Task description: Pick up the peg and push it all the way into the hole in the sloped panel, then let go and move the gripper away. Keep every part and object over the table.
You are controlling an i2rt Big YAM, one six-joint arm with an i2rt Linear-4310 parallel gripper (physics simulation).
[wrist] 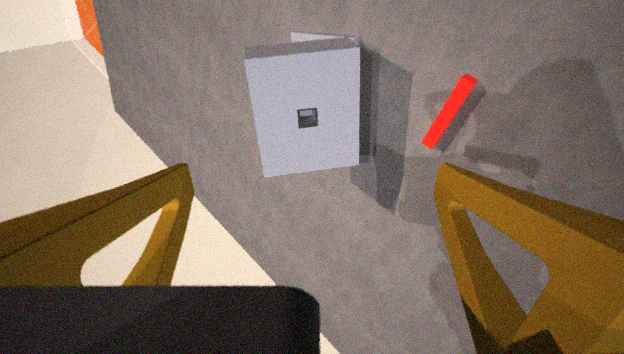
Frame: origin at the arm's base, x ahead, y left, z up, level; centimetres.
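Seen in the pictures: gripper, fingertip midpoint: (313, 177).
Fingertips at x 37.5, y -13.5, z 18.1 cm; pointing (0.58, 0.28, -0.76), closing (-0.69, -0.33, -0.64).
Note:
A point is followed by its place in that frame.
The red peg (450, 111) {x 37.1, y -6.5, z -5.4 cm} lies on the grey table at the right of the wrist view, slanted, apart from the panel. The pale blue-grey sloped panel (310, 145) {x 45.4, y 2.8, z 1.9 cm} stands left of it, near the upper middle. Its square hole (307, 118) {x 47.7, y 1.3, z 0.7 cm} is near the middle of its face and holds no peg. My gripper (313, 177) {x 37.5, y -13.5, z 18.1 cm} is wide open with nothing between its fingers. The panel and the peg lie beyond the fingertips, the peg above the right fingertip in the view.
The grey table (180, 100) {x 79.8, y 29.5, z -6.6 cm} has an edge that runs down the left side of the view, with a pale floor (45, 135) beyond it. An orange strip (90, 25) shows at the upper left. Dark shadows fall on the table right of the panel and around the peg.

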